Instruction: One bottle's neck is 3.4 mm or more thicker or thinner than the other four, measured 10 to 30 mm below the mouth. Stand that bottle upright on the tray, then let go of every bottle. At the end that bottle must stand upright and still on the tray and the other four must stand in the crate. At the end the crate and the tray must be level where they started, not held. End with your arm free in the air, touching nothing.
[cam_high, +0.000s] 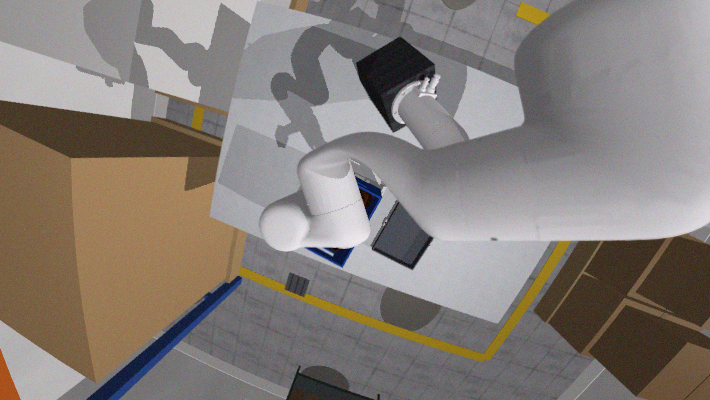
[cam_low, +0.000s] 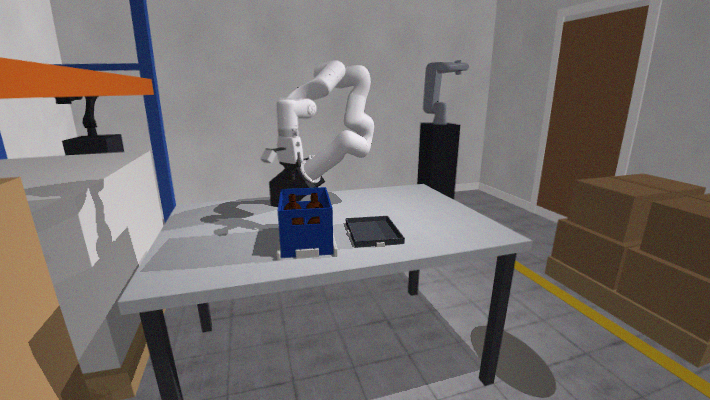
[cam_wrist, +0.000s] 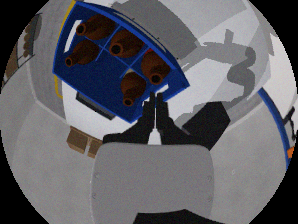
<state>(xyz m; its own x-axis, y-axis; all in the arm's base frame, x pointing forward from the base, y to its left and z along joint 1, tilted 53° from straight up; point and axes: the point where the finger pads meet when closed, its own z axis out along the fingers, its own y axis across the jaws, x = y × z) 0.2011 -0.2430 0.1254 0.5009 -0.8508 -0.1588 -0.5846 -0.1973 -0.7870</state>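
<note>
Right now the glass bottle is 160 mm below my hand. Also, from my hand: blue crate (160 mm below, 90 mm ahead, 40 mm to the left); then dark tray (310 mm to the left, 230 mm below, 80 mm ahead).
</note>
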